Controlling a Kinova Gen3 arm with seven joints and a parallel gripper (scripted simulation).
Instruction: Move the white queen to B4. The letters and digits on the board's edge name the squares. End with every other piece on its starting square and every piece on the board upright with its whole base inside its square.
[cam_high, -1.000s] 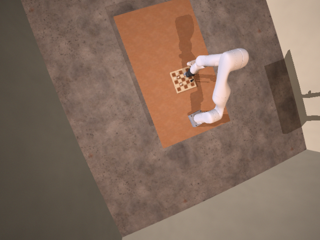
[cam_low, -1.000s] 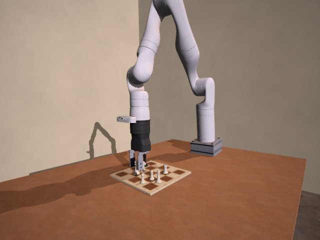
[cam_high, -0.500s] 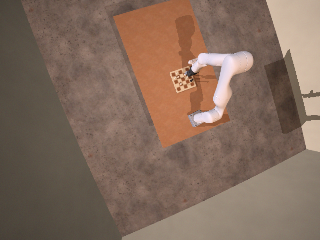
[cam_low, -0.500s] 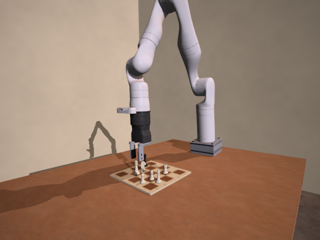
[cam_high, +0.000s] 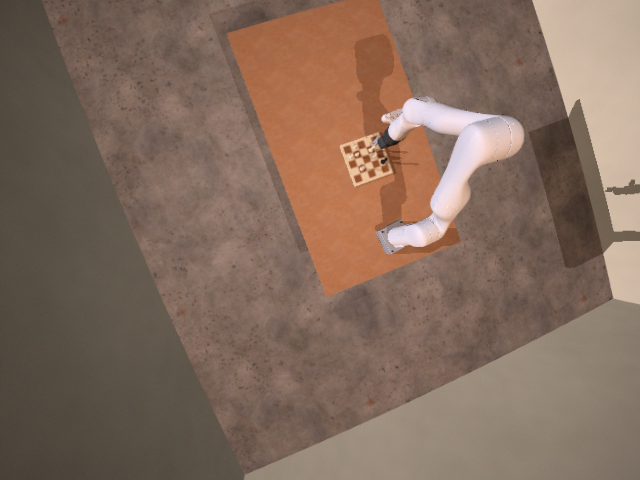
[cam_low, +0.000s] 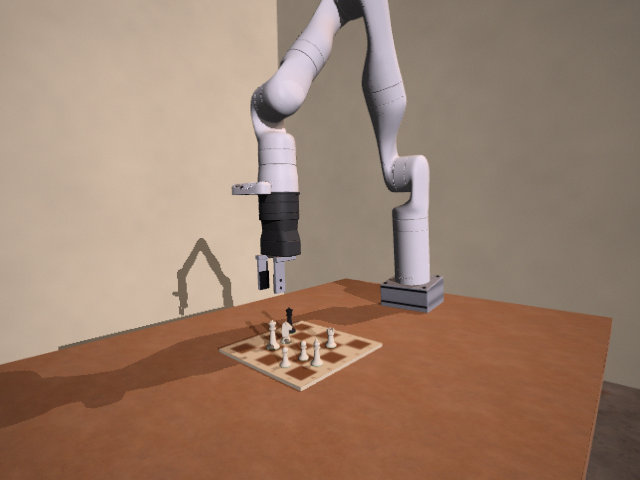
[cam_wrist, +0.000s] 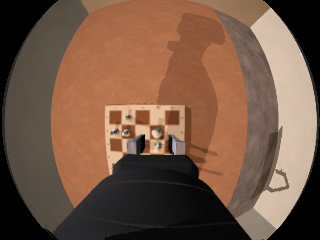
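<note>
My hand is 100 mm above the black piece, 80 mm past it and 40 mm to the left of it. From my hand the other things lie so: chessboard: 130 mm below, 40 mm to the left, 40 mm behind; white piece: 110 mm below, 80 mm to the left, 70 mm behind.
</note>
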